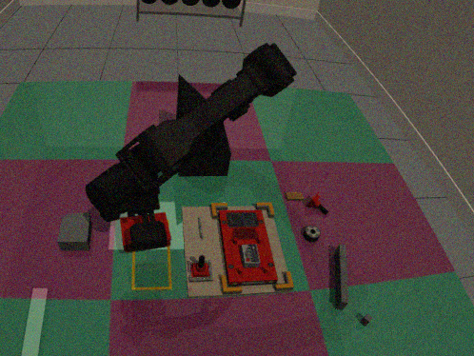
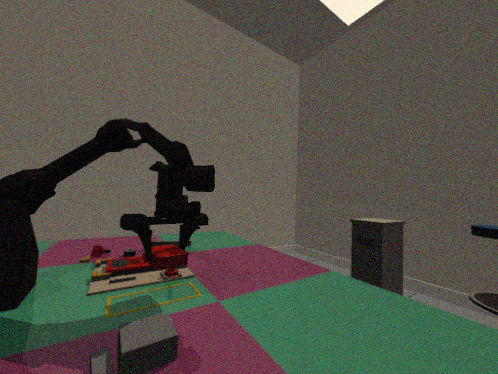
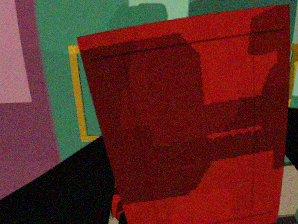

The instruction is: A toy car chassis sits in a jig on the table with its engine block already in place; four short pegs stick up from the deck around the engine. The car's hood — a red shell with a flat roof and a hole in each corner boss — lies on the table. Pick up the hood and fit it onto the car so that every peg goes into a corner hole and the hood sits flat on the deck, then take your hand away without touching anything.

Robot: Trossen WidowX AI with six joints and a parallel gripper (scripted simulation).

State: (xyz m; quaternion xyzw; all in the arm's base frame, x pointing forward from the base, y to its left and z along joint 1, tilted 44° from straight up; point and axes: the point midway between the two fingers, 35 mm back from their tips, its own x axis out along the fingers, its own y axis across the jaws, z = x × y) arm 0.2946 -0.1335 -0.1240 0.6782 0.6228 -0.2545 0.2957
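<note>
The grey engine block lies 50 mm ahead of my gripper tip, 230 mm to the left of it and 70 mm below it. Round my gripper tip: wheel: 400 mm to the left, 80 mm below; tan jig: 10 mm ahead, 210 mm to the left, 80 mm below; red hood: 10 mm above.
</note>
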